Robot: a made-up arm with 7 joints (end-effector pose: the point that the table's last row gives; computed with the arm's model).
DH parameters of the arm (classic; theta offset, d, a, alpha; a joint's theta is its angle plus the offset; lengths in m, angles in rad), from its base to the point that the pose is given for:
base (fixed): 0 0 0 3.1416
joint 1: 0 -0.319 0 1.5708
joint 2: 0 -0.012 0 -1.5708
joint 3: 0 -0.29 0 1.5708
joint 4: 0 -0.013 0 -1.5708
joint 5: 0 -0.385 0 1.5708
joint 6: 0 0 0 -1.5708
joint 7: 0 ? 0 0
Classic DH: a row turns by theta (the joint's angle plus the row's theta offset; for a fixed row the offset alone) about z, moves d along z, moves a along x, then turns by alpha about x.
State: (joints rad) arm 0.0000 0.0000 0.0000 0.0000 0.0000 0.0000 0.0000
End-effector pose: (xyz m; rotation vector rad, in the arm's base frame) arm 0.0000 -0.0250 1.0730 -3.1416 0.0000 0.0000
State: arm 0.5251 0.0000 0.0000 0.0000 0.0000 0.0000 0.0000
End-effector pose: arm -0.0125 -0.0216 1.0730 -3.0339 0.8154 0.0000
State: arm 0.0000 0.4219 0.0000 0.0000 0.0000 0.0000 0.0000
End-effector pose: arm 0.3088 -0.0250 1.0069 -3.0719 0.0000 0.6578
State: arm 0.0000 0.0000 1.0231 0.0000 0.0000 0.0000 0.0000
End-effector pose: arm -0.0111 -0.0188 1.0730 -2.7394 1.5379 0.0000
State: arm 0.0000 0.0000 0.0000 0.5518 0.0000 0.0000 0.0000
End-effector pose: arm 0.2432 -0.0250 1.0041 -3.0228 0.0000 0.8558
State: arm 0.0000 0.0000 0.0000 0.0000 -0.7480 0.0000 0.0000
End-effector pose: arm 0.0000 -0.0250 1.0730 -2.9244 -1.1478 0.0000
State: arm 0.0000 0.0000 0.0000 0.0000 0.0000 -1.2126 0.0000
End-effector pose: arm -0.0740 -0.0250 1.0217 -2.5816 0.0000 -1.7902
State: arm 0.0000 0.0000 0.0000 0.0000 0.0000 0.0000 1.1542
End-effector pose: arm 0.0000 -0.0250 1.0730 -2.6328 1.7140 0.0000
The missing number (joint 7, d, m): -0.079
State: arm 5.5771 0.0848 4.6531 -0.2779 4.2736 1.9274 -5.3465
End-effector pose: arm 0.0981 -0.1046 0.9458 0.1277 1.4608 1.9937
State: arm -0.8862 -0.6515 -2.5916 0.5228 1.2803 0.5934 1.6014
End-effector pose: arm -0.4678 -0.3225 0.7505 2.5132 0.1492 1.6530
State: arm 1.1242 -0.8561 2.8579 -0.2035 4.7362 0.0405 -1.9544
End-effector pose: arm -0.1968 0.4657 0.8727 2.5000 -0.6284 0.5358
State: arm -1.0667 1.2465 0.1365 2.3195 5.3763 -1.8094 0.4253
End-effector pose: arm 0.1888 0.0821 0.0702 1.8073 -0.6436 -1.5747
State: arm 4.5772 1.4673 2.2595 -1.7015 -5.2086 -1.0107 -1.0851
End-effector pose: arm -0.3113 0.1927 0.0398 -0.3971 0.2628 1.9648
